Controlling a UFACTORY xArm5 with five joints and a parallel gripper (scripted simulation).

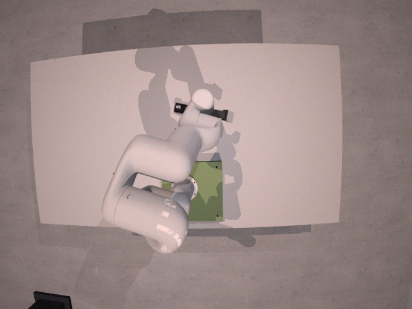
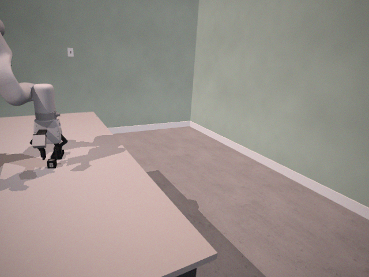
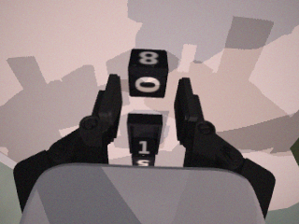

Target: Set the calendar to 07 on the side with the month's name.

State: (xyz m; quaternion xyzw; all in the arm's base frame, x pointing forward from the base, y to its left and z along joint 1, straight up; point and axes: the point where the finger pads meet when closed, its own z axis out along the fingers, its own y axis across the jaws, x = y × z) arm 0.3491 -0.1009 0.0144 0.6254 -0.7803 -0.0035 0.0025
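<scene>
My hand is 4 cm above the black cube. The rest, counted from my hand: black calendar tray (3 cm ahead, 11 cm to the left, 5 cm below).
</scene>
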